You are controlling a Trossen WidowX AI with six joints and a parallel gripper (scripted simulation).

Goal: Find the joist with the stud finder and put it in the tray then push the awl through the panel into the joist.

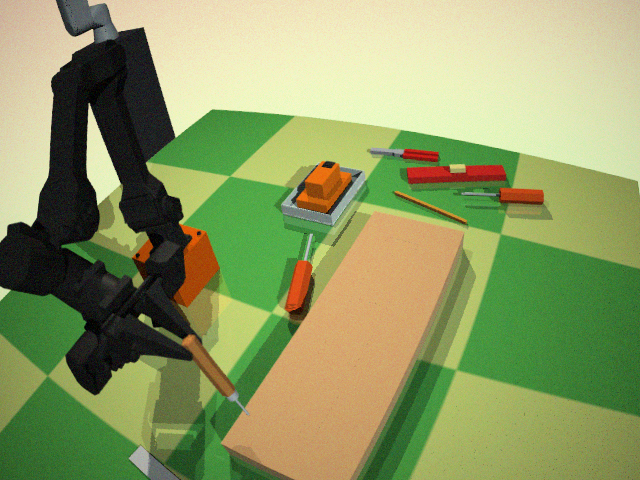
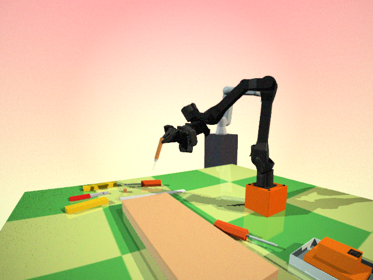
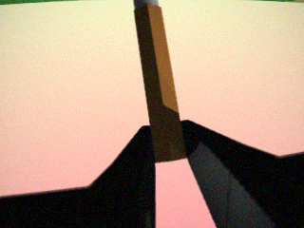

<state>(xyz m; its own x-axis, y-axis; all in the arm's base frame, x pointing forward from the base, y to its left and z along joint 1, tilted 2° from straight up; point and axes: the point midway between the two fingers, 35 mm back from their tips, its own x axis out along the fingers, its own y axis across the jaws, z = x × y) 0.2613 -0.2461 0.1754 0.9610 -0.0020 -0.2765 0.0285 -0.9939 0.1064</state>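
The awl lies 6 cm below my gripper tip and 2 cm ahead of it. Also, from my gripper tip: orange stud finder 58 cm to the left, 20 cm below, 13 cm behind; then grey card 25 cm below, 13 cm to the right, 3 cm behind; then grey tray 56 cm to the left, 24 cm below, 13 cm behind.
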